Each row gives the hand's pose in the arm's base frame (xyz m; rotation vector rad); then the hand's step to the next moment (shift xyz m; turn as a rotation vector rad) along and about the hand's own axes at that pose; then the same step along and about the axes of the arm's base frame.
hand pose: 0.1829 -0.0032 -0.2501 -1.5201 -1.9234 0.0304
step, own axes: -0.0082 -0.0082 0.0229 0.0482 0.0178 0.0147
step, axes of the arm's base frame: -0.0180 -0.0011 -0.0183 0.0033 0.0531 0.0047
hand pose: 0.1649 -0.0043 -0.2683 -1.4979 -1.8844 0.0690
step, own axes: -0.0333 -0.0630 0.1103 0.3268 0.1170 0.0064
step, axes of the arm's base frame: -0.1112 -0.0077 -0.0695 0.0710 0.3238 0.1030
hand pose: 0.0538 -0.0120 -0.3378 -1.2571 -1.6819 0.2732
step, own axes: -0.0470 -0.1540 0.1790 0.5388 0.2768 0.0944
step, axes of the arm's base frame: -0.2364 -0.0436 -0.0129 0.1014 0.6002 0.0727
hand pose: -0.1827 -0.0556 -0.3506 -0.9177 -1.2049 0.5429
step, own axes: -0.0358 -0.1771 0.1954 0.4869 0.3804 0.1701
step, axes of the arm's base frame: -0.2148 -0.0642 0.1434 0.0250 0.6394 -0.0359
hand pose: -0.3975 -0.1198 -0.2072 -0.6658 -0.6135 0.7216
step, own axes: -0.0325 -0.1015 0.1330 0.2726 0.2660 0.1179
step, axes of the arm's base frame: -0.0731 -0.0385 0.1490 -0.0225 0.3956 -0.0441
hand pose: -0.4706 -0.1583 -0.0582 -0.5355 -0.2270 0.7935
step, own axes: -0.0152 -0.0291 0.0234 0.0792 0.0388 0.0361
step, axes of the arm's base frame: -0.0016 -0.0192 0.0354 0.0164 0.0934 0.0094
